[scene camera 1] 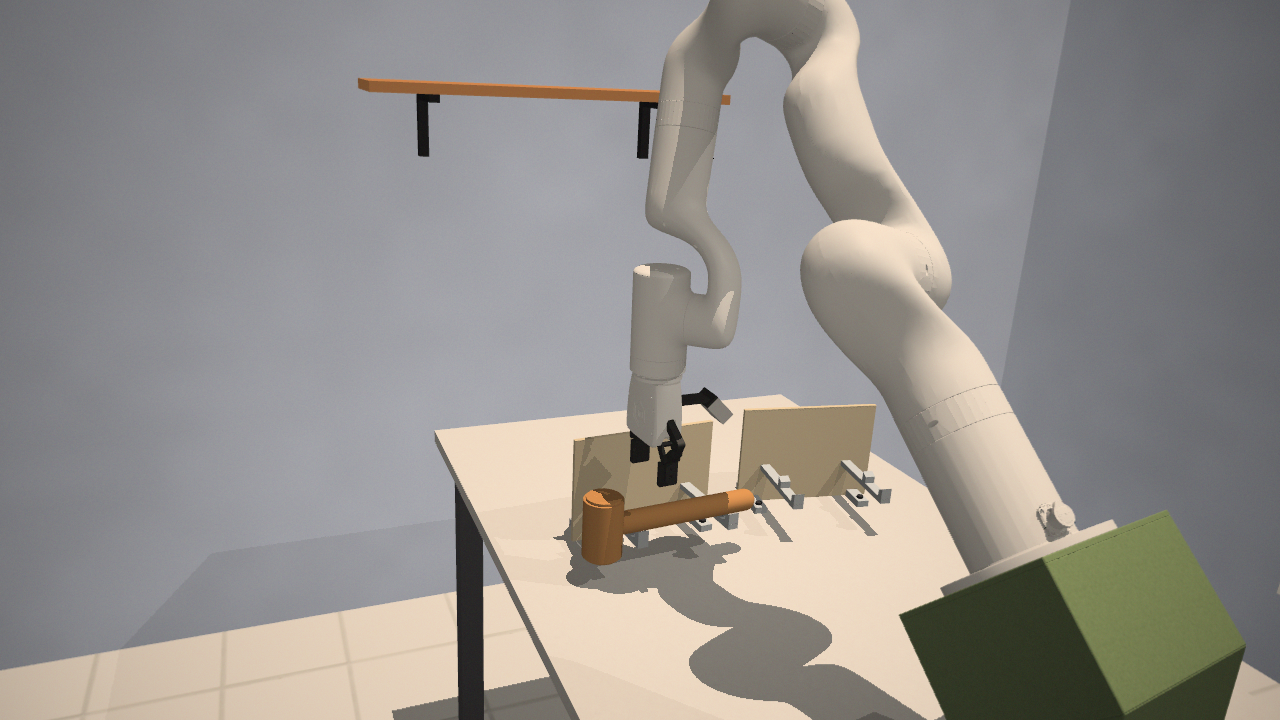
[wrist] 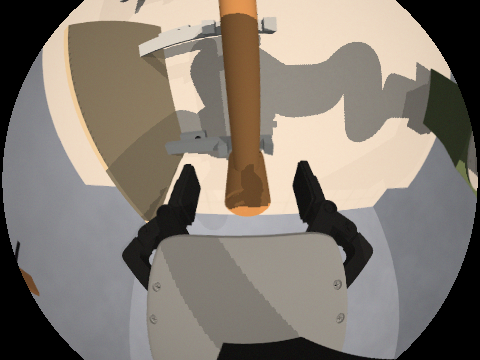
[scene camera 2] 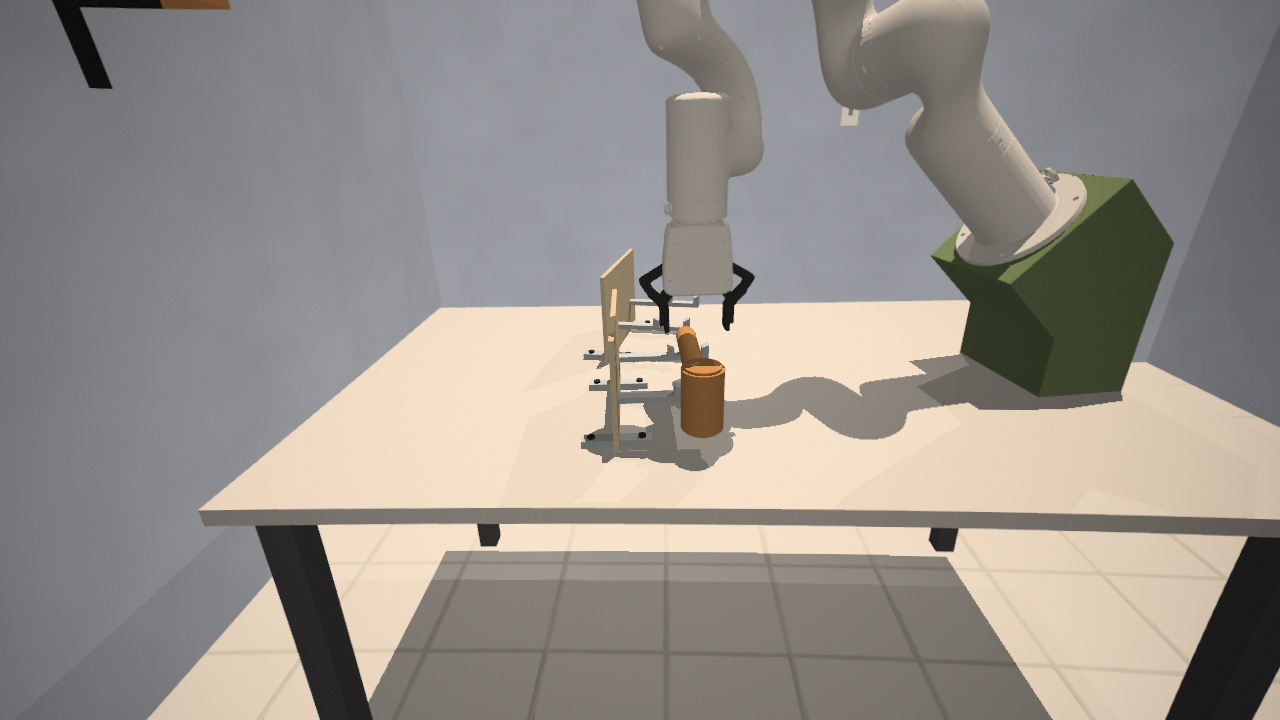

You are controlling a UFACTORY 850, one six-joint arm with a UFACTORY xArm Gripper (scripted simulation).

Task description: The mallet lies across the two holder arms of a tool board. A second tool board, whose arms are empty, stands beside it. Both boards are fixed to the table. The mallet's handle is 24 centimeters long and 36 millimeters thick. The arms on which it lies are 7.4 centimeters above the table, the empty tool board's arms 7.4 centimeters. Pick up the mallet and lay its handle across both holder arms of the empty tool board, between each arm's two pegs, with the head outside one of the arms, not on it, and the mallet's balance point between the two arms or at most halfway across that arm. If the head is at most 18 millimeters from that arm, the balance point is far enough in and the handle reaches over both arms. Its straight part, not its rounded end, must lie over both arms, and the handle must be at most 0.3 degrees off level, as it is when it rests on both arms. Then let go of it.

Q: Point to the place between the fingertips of my gripper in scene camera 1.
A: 652, 473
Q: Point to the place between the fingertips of my gripper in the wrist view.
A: At 246, 174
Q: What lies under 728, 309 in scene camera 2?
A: My gripper.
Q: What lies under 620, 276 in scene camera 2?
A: A tool board.
